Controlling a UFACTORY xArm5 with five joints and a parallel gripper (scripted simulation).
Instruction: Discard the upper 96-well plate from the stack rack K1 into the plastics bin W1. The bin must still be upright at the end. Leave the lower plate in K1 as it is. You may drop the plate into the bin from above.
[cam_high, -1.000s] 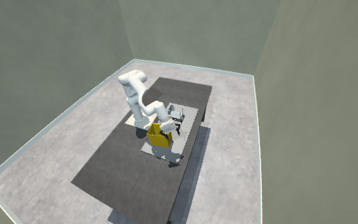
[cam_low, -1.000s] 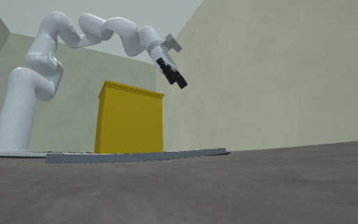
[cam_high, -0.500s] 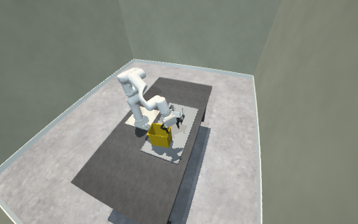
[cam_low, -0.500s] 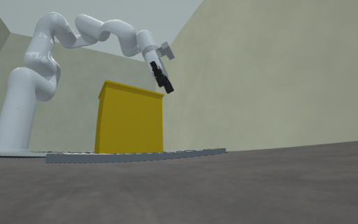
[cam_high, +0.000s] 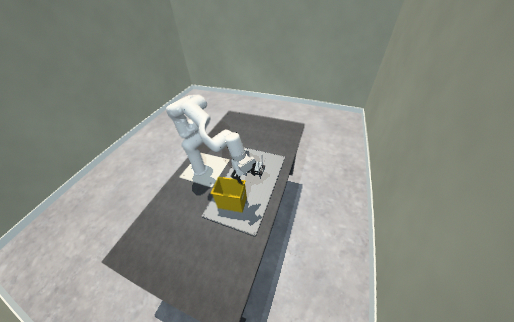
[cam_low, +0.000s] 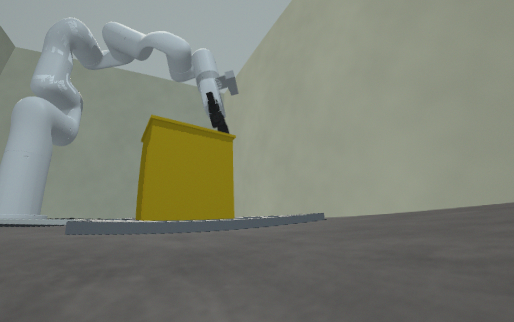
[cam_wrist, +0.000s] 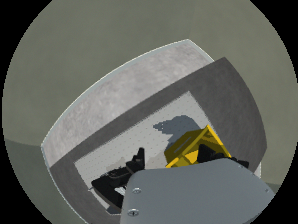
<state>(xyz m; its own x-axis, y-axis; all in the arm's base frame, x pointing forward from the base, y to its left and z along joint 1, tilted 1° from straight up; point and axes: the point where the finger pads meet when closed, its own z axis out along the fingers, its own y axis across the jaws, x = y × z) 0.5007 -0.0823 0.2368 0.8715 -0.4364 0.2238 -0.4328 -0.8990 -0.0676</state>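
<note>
Now: hand 26 cm to the right of the 96-well plate, 20 cm above it and 12 cm past it. Round my hand: yellow plastics bin W1: 15 cm below, 10 cm behind, 7 cm to the right; then K1 label: 28 cm to the left, 22 cm below, 4 cm behind.
</note>
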